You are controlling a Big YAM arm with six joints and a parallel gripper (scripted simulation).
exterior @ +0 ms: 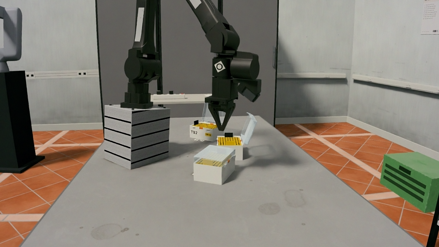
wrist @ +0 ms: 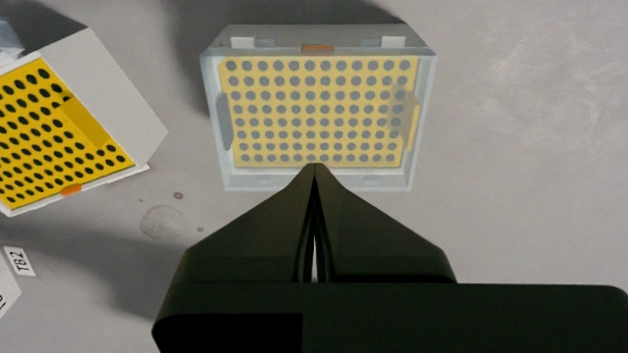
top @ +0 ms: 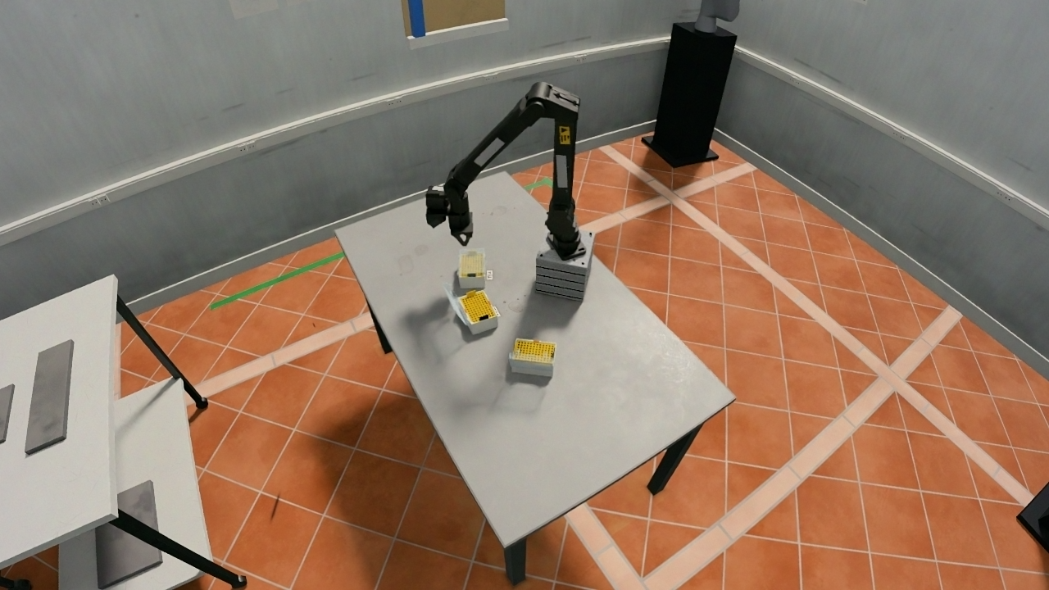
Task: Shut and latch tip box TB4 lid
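The box lies 10 cm below my hand, 2 cm behind it and 1 cm to the left of it. Round my hand: lid: 20 cm to the left, 9 cm ahead, 5 cm below; then bench tag reading tb4: 15 cm below, 7 cm behind, 2 cm to the left.
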